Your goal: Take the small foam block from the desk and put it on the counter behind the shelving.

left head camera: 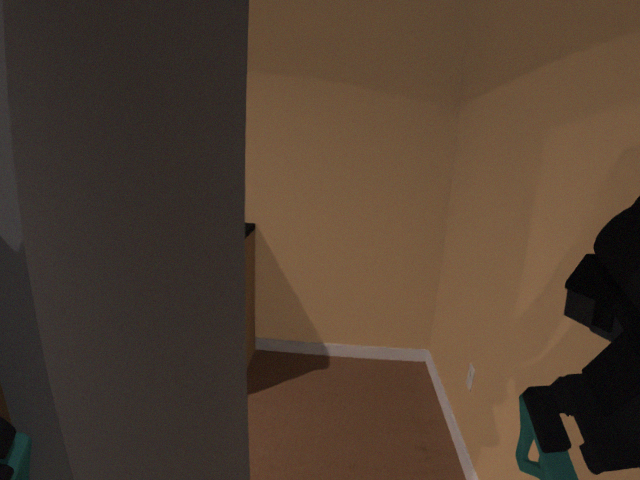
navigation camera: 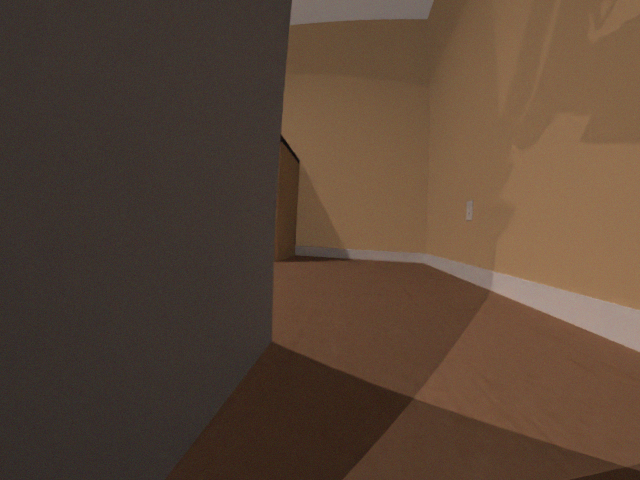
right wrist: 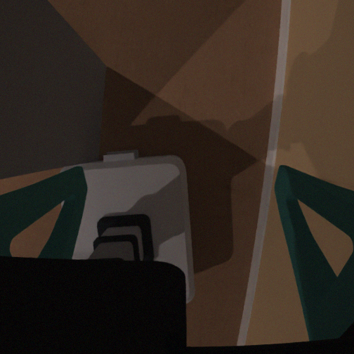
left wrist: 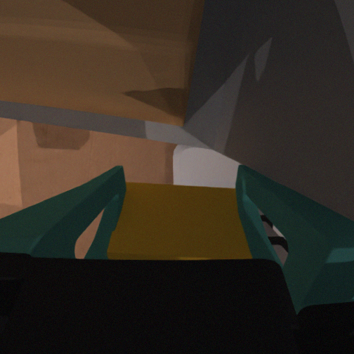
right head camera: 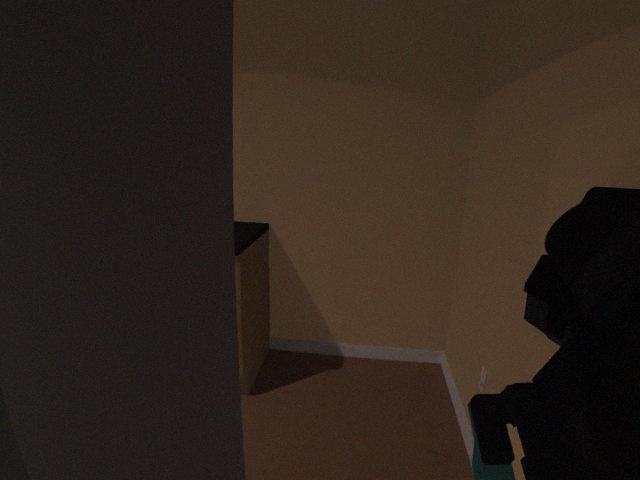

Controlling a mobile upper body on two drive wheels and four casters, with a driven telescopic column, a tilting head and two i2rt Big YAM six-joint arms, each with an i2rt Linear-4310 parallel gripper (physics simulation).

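Frame: origin at the left arm's base, x left, y back, z up, level; metres.
Seen in the pictures: right gripper, fingertip midpoint: (left head camera: 568, 457) (right head camera: 530, 470).
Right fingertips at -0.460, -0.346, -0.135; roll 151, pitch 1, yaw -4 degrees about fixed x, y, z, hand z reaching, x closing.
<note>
A point is followed by its place in that frame, as x, y, z.
The yellow foam block (left wrist: 180, 220) sits between the teal fingers of my left gripper (left wrist: 180, 175), which is shut on it in the left wrist view. Part of the left gripper's teal finger shows at the lower left edge of the left head view. My right gripper (right wrist: 180, 176) is open, its fingers wide apart; its tips are partly cut off in the left head view. The counter (left head camera: 250, 289) {-0.055, -2.384, -0.799} (right head camera: 254, 310) {-0.017, -2.166, -0.847} (navigation camera: 287, 204) {-0.018, -2.177, -0.865}, with a dark top and wooden side, shows partly past the edge of the grey shelving (left head camera: 139, 232) {-0.093, -0.439, 0.038} (right head camera: 113, 232) {-0.097, -0.457, 0.035} (navigation camera: 139, 217) {-0.101, -0.482, -1.076}. The desk does not show.
The shelving's grey side panel stands close at the left. A tan wall (left head camera: 516, 232) {-1.101, -1.371, -0.162} (navigation camera: 558, 217) {-1.024, -0.940, -0.988} with a white baseboard (navigation camera: 558, 303) {-1.003, -0.900, -1.260} runs along the right. Brown floor (navigation camera: 372, 310) {-0.419, -0.988, -1.306} lies between them. In the left wrist view, a brown box (left wrist: 100, 65) lies beside the shelving. The white base (right wrist: 165, 200) shows below.
</note>
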